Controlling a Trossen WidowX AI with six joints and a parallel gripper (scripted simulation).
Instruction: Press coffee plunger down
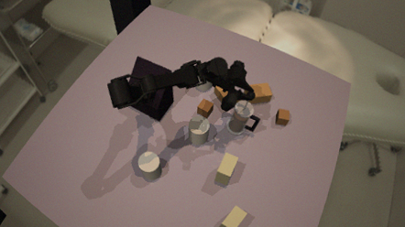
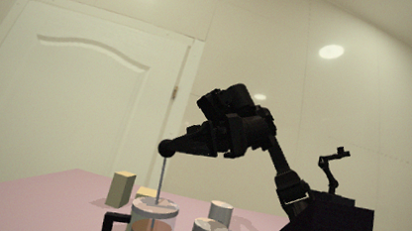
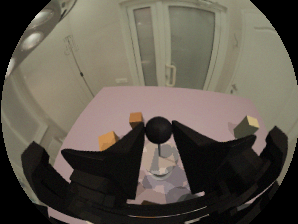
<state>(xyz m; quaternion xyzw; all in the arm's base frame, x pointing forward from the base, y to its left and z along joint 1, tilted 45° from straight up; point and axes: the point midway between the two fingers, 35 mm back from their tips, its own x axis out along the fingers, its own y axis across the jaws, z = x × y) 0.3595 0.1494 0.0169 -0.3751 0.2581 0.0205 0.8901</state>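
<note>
The glass coffee press lies 120 mm below my gripper tip.
</note>
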